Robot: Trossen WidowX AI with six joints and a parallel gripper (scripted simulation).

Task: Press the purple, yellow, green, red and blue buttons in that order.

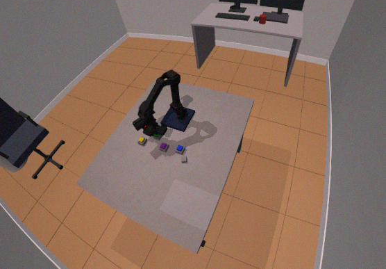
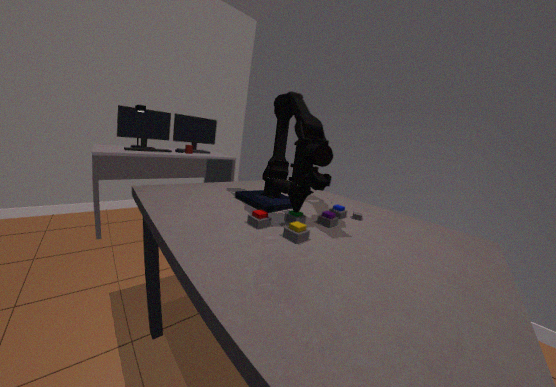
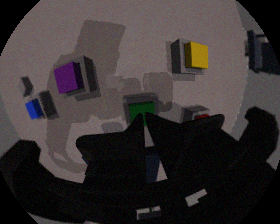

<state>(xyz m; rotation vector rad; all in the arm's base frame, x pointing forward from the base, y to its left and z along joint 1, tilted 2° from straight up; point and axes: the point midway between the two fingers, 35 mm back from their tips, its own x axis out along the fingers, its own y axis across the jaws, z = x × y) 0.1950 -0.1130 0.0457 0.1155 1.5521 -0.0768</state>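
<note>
Now: the green button 10 mm below my gripper tip. Also, from my gripper tip: purple button: 80 mm to the left, 70 mm ahead; then yellow button: 90 mm to the right, 70 mm ahead; then red button: 110 mm to the right, 50 mm behind.
</note>
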